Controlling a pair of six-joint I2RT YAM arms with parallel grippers.
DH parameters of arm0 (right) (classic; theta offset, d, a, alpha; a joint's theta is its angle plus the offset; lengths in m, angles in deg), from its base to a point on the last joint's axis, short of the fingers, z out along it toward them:
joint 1: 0 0.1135 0.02 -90
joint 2: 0 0 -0.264 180
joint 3: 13.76 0 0.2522 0
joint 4: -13.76 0 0.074 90
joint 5: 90 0 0 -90
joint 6: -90 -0.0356 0 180
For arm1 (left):
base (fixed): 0 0 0 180
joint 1: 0 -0.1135 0.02 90
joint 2: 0 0 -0.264 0
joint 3: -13.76 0 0.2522 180
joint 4: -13.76 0 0.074 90
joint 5: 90 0 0 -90
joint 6: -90 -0.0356 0 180
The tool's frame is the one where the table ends.
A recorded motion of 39 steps. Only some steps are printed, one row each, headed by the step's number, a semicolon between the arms.
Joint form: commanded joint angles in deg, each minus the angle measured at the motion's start. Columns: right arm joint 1, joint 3, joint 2, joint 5, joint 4, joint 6; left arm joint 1, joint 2, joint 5, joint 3, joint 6, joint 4.
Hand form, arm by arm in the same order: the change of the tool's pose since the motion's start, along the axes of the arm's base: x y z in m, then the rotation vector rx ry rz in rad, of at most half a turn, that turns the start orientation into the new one. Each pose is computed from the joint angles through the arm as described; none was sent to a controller.
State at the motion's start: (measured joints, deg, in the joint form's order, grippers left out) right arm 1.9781 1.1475 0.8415 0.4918 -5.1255 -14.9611; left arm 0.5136 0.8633 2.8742 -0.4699 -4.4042 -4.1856
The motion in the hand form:
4: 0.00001 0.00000 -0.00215 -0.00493 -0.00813 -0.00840; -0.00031 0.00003 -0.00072 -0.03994 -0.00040 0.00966
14: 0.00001 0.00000 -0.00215 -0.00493 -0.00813 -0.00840; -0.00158 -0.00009 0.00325 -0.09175 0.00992 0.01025
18: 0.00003 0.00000 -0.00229 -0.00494 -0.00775 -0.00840; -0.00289 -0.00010 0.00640 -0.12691 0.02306 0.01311
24: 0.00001 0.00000 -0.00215 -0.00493 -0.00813 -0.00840; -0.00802 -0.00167 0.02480 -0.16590 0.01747 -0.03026
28: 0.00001 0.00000 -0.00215 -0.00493 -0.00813 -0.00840; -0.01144 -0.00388 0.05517 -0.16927 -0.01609 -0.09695
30: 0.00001 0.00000 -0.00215 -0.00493 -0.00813 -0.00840; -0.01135 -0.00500 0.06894 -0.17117 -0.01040 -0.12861
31: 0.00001 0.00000 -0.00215 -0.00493 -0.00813 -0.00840; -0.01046 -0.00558 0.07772 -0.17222 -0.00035 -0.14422
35: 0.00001 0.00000 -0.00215 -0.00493 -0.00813 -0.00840; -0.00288 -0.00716 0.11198 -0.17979 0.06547 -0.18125
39: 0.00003 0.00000 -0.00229 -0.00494 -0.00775 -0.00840; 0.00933 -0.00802 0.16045 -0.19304 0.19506 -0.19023
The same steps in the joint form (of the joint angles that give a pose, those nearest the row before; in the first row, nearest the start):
4: 0.24 -0.65 -0.68 0.74 0.43 0.24; 0.16 -0.51 -0.53 0.20 2.34 -0.16
14: 0.24 -0.65 -0.68 0.74 0.43 0.24; 0.16 -0.50 -0.31 -0.92 5.31 -1.68
18: 0.24 -0.68 -0.68 0.74 0.43 0.24; 0.15 -0.51 -0.26 -1.94 7.34 -3.35
24: 0.24 -0.65 -0.68 0.74 0.43 0.24; 0.16 -0.26 2.36 -6.01 9.38 -6.51
28: 0.24 -0.65 -0.68 0.74 0.43 0.24; 0.16 3.13 6.01 -11.95 9.38 -6.84
30: 0.24 -0.65 -0.68 0.74 0.43 0.24; 0.15 5.77 7.85 -15.08 9.38 -7.50
31: 0.24 -0.65 -0.68 0.74 0.43 0.24; 0.15 7.80 8.79 -17.22 9.35 -8.11
35: 0.24 -0.65 -0.68 0.74 0.43 0.24; 0.16 16.61 11.23 -26.40 9.36 -12.07
39: 0.24 -0.68 -0.68 0.74 0.43 0.24; 0.15 28.19 12.44 -41.29 9.35 -22.73

